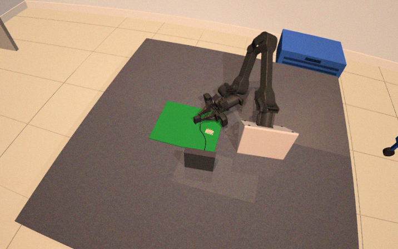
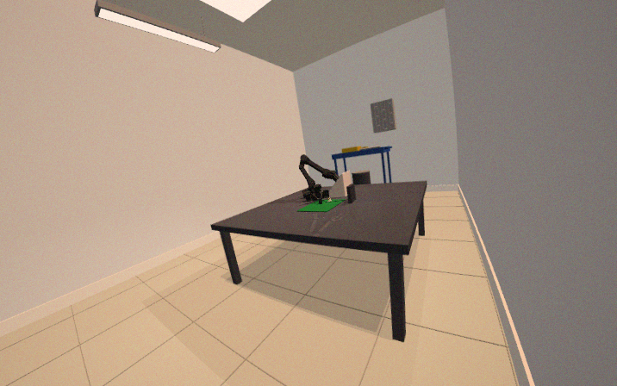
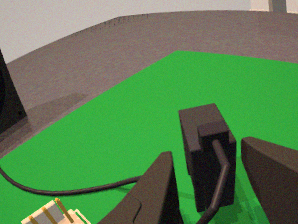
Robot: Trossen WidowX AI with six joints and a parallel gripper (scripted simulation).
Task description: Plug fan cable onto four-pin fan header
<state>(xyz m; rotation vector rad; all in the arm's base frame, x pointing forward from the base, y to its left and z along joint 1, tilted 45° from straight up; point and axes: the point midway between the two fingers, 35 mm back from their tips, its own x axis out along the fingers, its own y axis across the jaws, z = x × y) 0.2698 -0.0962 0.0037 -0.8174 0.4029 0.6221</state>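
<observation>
Right now the black plug is 10 mm to the left of my gripper tip, 10 mm below it and 10 mm ahead of it. From my gripper tip the other things lie so: green board 50 mm below, 40 mm to the left, 40 mm ahead; dark grey fan block 220 mm to the left, 60 mm behind, 20 mm above.
</observation>
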